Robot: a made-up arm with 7 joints. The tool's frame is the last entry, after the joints.
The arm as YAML. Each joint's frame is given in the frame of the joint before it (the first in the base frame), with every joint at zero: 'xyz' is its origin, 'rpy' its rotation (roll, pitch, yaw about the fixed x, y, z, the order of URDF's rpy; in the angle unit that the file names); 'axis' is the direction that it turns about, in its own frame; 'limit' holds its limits. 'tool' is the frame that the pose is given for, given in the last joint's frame.
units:
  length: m
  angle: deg
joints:
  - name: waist
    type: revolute
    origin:
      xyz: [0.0, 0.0, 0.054]
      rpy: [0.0, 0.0, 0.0]
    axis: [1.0, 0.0, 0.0]
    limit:
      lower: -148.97
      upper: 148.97
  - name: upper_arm
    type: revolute
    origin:
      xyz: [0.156, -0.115, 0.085]
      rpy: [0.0, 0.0, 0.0]
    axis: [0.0, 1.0, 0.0]
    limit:
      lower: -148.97
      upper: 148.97
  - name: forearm
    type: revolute
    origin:
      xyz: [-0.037, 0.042, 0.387]
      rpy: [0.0, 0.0, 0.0]
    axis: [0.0, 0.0, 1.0]
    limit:
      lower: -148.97
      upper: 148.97
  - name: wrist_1
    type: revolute
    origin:
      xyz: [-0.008, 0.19, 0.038]
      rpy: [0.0, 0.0, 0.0]
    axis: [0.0, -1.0, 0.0]
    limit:
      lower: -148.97
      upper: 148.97
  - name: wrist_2
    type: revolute
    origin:
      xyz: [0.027, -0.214, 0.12]
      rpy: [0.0, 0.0, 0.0]
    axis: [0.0, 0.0, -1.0]
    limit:
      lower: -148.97
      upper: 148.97
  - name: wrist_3
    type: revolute
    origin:
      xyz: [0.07, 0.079, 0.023]
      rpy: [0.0, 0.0, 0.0]
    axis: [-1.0, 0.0, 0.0]
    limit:
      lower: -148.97
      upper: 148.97
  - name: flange
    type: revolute
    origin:
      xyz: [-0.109, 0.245, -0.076]
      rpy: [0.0, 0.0, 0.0]
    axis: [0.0, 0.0, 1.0]
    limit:
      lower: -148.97
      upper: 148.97
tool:
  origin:
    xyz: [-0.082, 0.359, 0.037]
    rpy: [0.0, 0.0, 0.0]
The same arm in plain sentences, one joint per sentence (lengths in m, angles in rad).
The arm has seven revolute joints in a row. What follows holds with every joint at zero, and every direction is one of the base frame's. Joint 1 is mounted 0.054 m along +z from the base frame's origin and rotates about +x, from -2.6 to 2.6 rad. Joint 2 is mounted 0.156 m along +x and 0.115 m along -y and 0.085 m along +z from joint 1 and rotates about +y, from -2.6 to 2.6 rad. Joint 3 is mounted 0.037 m along -x and 0.042 m along +y and 0.387 m along +z from joint 2 and rotates about +z, from -2.6 to 2.6 rad. Joint 4 is mounted 0.008 m along -x and 0.19 m along +y and 0.038 m along +z from joint 3 and rotates about -y, from -2.6 to 2.6 rad. Joint 5 is mounted 0.027 m along +x and 0.214 m along -y and 0.12 m along +z from joint 4 and rotates about -z, from -2.6 to 2.6 rad. Joint 6 is mounted 0.07 m along +x and 0.079 m along +y and 0.023 m along +z from joint 5 and rotates about -x, from -2.6 to 2.6 rad. Joint 7 is mounted 0.109 m along -x and 0.245 m along +y and 0.076 m along -z from joint 6 and rotates about +z, from -2.6 to 2.6 rad. The tool frame, which is the frame that the pose is given for, is mounted 0.082 m along -x and 0.359 m along +y and 0.037 m along +z from joint 7; its axes are parallel to the base frame's.
